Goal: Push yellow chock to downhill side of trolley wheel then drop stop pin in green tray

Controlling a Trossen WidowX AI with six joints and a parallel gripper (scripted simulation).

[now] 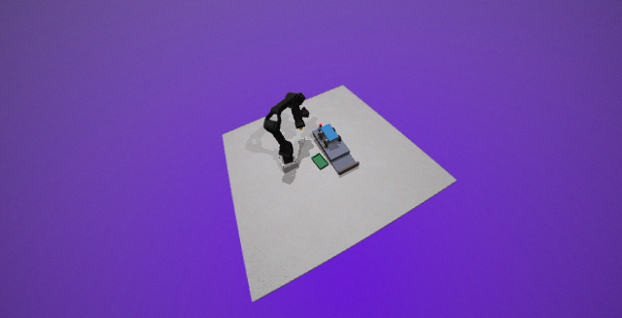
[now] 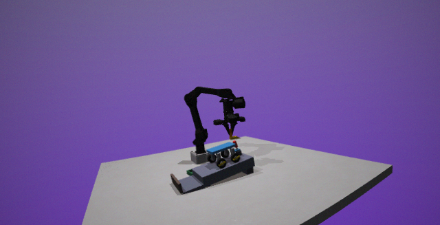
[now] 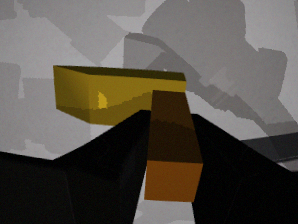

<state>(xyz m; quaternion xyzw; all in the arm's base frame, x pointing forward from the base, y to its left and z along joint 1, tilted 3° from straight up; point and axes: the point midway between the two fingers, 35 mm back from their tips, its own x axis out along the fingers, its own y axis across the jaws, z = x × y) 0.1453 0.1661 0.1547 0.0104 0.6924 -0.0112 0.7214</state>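
Right now my gripper tip is 14 cm short of the red-headed stop pin, 2 cm to the left of it and 5 cm above it. From my gripper tip the other things lie so: blue trolley (18 cm ahead, 11 cm to the right, 6 cm below); yellow chock (2 cm to the left, 1 cm below); brown lip (22 cm ahead, 37 cm to the right, 14 cm below).
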